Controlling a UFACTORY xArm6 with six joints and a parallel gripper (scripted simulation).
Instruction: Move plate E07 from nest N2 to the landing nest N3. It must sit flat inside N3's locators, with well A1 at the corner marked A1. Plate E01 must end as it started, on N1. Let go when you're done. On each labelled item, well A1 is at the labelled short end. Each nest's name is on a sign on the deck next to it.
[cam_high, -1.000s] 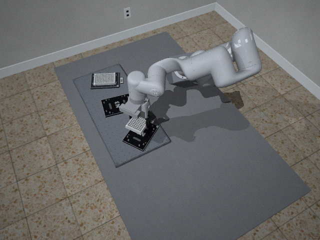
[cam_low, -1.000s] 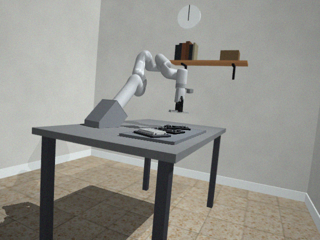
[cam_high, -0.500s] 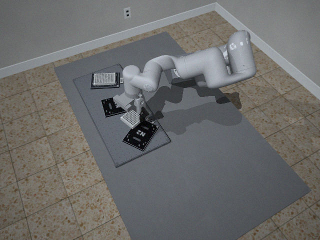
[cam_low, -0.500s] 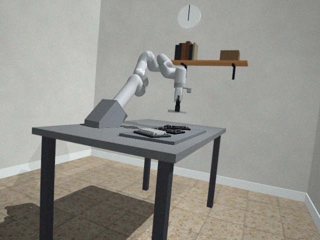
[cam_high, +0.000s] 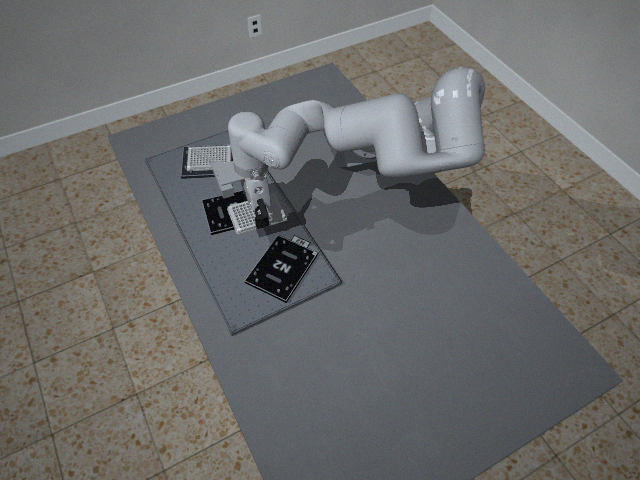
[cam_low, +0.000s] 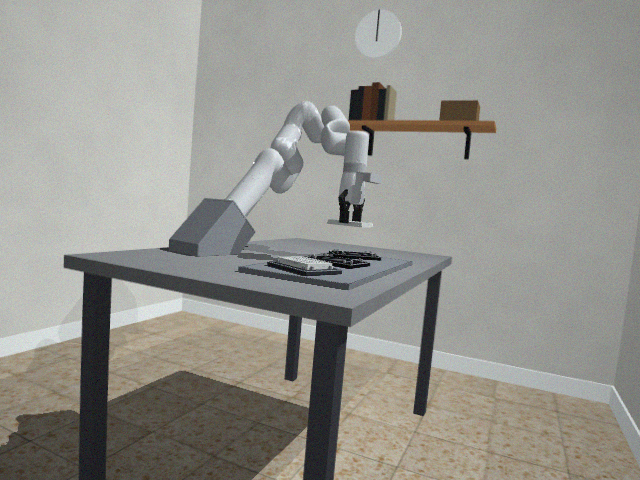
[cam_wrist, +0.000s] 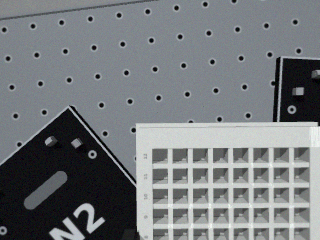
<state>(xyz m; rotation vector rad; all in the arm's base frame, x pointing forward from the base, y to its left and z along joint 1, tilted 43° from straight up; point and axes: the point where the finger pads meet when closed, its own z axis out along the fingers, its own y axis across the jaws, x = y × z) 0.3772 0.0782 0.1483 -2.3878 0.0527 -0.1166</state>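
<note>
The black nest is 13 cm below my hand, 12 cm to the right of it and 3 cm ahead of it. Also, from my hand: nest N2: 13 cm below, 10 cm to the left, 2 cm behind.
</note>
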